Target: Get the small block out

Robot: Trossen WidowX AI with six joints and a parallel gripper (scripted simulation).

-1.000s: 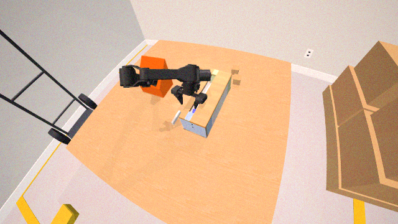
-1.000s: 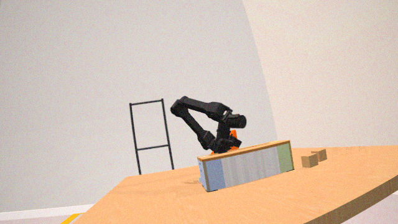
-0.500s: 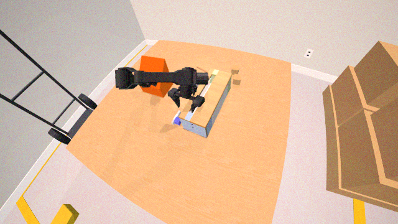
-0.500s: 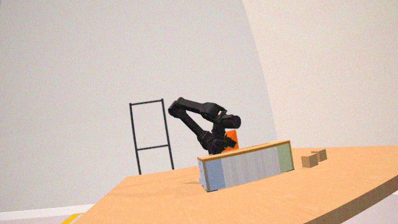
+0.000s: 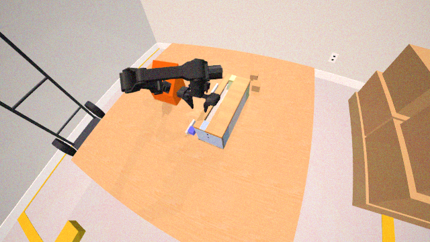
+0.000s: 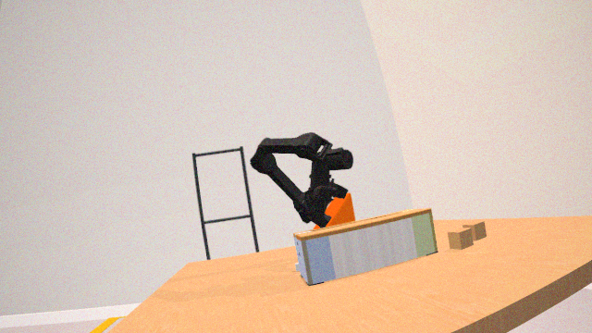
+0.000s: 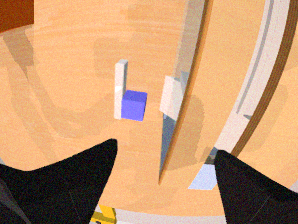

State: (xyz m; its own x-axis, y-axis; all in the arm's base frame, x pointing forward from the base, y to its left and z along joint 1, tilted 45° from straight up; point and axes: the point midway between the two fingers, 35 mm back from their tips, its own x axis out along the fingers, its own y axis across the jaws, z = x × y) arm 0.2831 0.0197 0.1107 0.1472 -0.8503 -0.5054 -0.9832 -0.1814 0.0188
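Right now my gripper tip is 130 mm above the blue block, 60 mm to the left of it and 40 mm past it. The rest, counted from my gripper tip: long wooden box (120 mm to the left, 90 mm below, 30 mm ahead).
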